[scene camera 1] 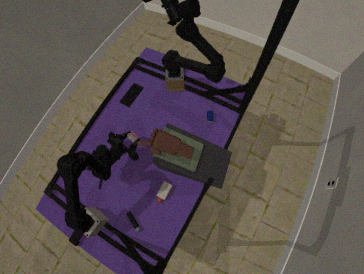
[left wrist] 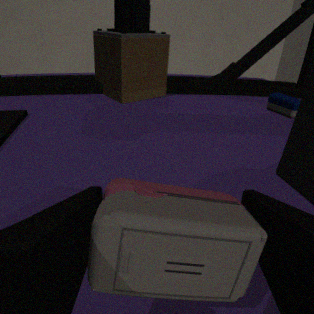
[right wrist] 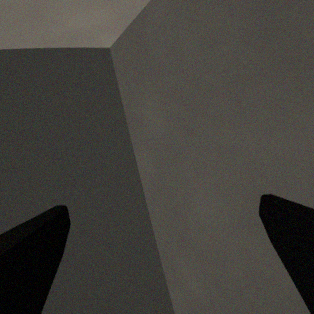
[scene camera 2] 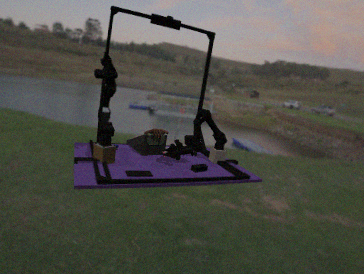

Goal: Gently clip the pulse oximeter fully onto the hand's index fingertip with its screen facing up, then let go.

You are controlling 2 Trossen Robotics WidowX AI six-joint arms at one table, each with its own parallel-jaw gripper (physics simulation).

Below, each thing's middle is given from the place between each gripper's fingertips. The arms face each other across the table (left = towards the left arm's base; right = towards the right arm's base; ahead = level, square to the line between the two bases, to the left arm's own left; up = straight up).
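Pulse oximeter (left wrist: 148, 239): 46 cm to the left of my right hand, 4 cm behind, 58 cm below. Dark grey base (left wrist: 288, 167), from my right hand: 42 cm to the left, 35 cm behind, 61 cm below.
Pulse oximeter, from my left hand: 2 cm to the left, 1 cm below. Dark grey base, from my left hand: 3 cm to the right, 31 cm behind, 3 cm below.
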